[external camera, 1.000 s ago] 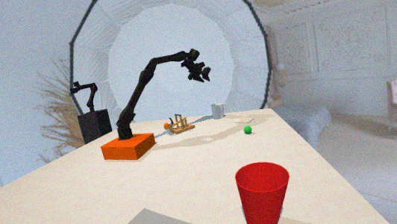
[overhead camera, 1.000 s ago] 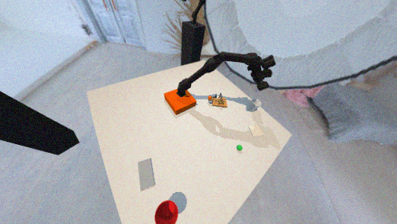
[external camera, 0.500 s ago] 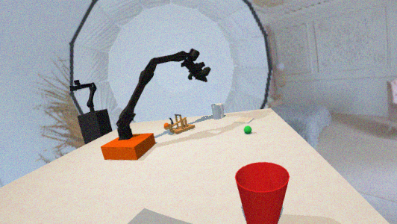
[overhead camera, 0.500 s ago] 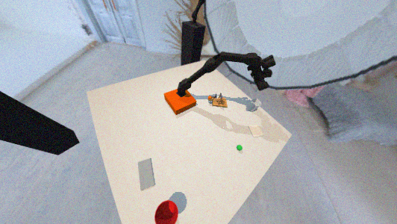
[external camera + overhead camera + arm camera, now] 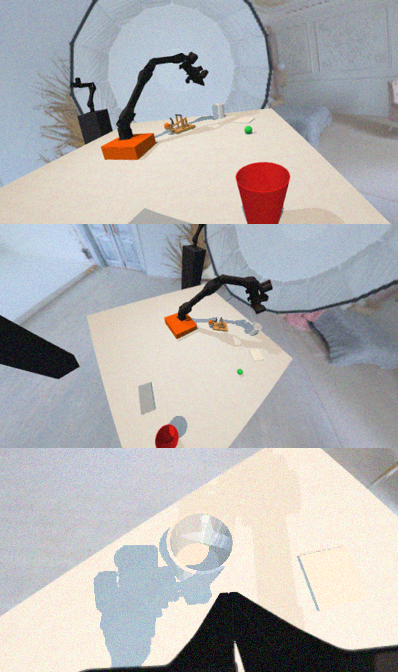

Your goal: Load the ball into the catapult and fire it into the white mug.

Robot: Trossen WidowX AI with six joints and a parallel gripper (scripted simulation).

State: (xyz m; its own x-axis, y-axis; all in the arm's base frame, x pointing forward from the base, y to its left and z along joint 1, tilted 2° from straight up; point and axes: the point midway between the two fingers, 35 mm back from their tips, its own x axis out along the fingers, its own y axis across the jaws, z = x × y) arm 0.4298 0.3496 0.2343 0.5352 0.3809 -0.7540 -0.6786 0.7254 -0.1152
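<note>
My gripper tip is now 260 mm past the orange ball, 200 mm to the left of it and 190 mm above it. Round my gripper tip: white mug: 80 mm ahead, 60 mm to the left, 220 mm below; catapult: 220 mm behind, 150 mm to the right, 200 mm below; white flat pad: 220 mm ahead, 140 mm to the right, 250 mm below.
</note>
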